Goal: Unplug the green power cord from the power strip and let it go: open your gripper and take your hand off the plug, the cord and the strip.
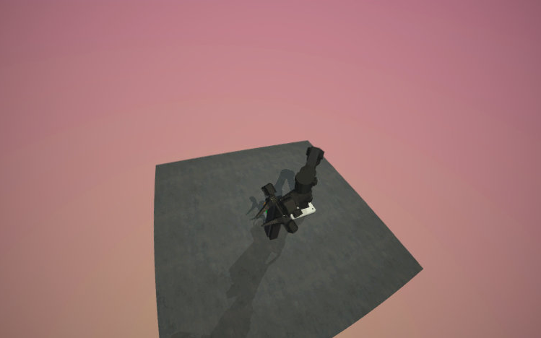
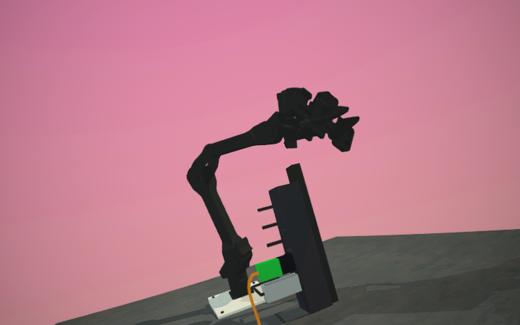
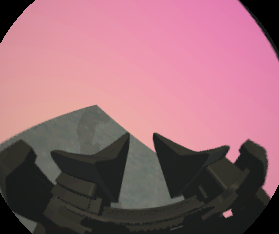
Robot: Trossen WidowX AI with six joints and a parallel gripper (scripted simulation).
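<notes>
The green plug lies 14 cm behind my gripper tip, 20 cm to the right of it and 25 cm below it.
</notes>
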